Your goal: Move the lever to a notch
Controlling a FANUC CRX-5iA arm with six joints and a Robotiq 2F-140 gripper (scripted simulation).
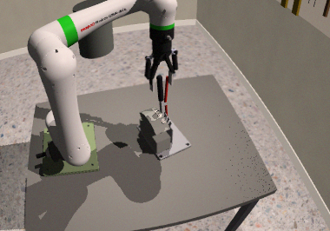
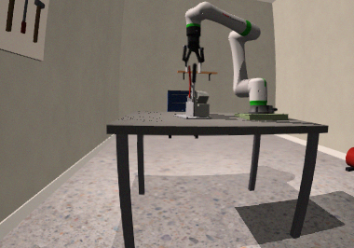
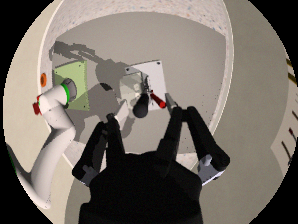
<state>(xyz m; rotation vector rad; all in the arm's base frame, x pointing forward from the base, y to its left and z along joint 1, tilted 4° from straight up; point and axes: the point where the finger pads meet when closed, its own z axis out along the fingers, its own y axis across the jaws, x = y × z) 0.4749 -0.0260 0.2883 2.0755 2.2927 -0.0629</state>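
My gripper is now 110 mm above the red bar, 20 mm short of it and 10 mm to the left of it.
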